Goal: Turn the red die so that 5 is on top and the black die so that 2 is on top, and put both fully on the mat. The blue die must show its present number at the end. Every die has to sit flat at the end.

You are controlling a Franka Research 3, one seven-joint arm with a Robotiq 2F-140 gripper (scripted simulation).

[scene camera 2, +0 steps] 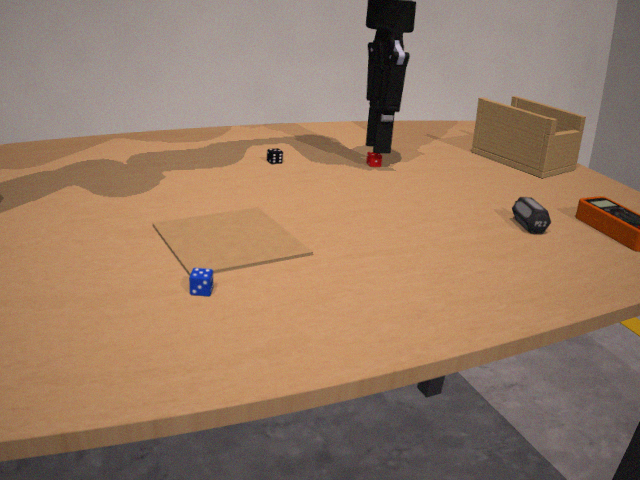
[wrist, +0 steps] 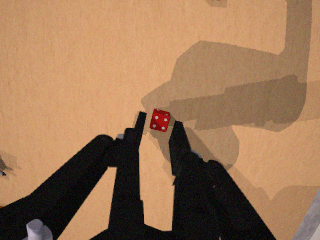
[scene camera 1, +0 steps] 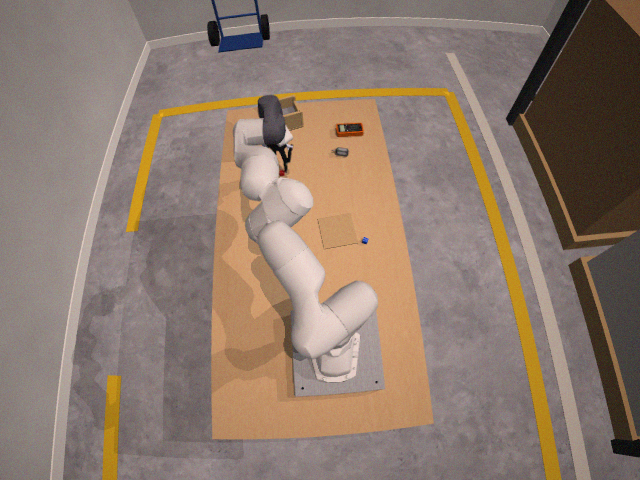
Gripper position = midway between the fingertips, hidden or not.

Observation:
I see my gripper (scene camera 2: pixel 377 149), a mat (scene camera 2: pixel 226 241) and a wooden box (scene camera 2: pixel 526 140).
My gripper also shows in the wrist view (wrist: pixel 157 128). The wrist view does not show the mat: it is out of frame. The wrist view misses the wooden box: it is out of frame.

